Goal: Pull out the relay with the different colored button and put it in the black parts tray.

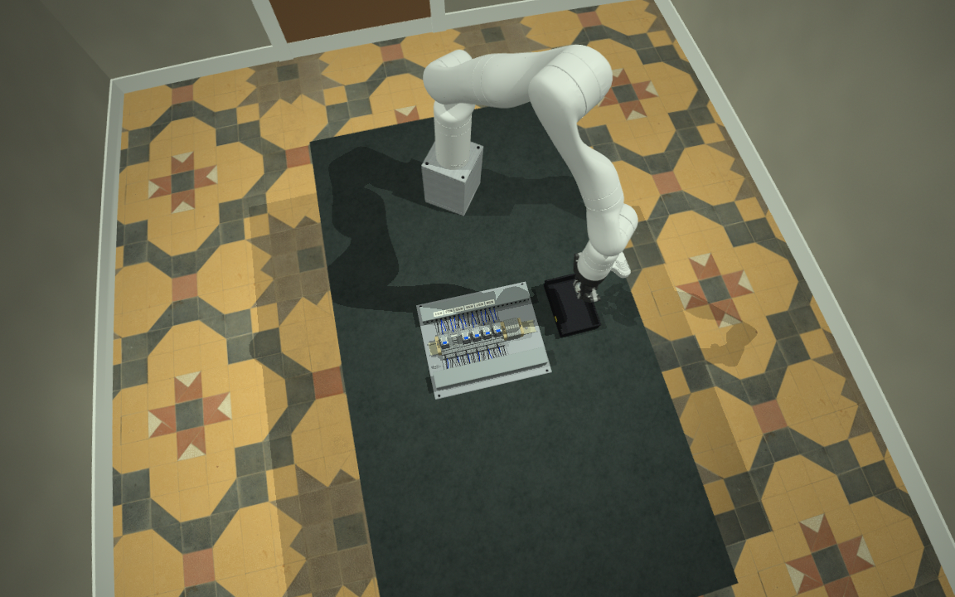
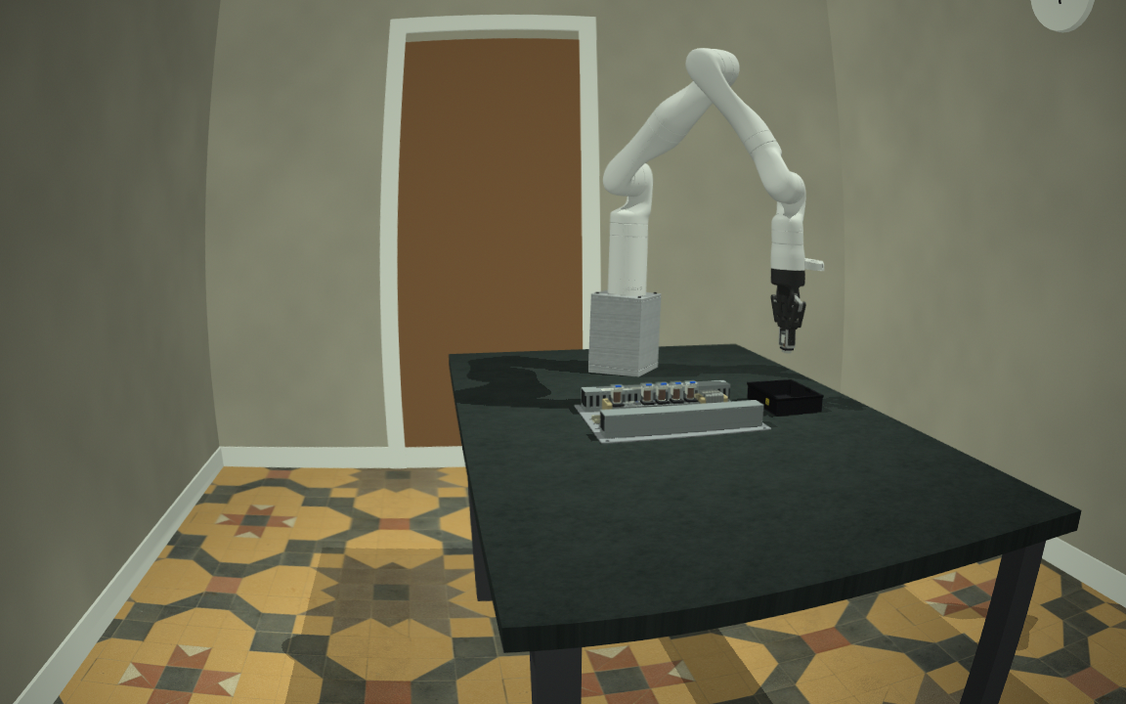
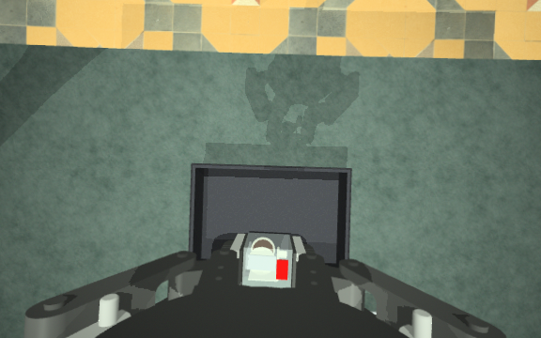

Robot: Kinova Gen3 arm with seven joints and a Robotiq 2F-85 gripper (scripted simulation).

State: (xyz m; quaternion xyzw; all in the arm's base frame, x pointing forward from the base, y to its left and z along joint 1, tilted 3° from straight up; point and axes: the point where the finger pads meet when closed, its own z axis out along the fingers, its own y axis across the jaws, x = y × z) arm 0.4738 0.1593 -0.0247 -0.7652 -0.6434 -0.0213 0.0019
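Right now the black parts tray is 120 mm below my hand. Also, from my hand: panel (270 mm to the right, 140 mm below, 10 mm behind); then clear relay (10 mm below).
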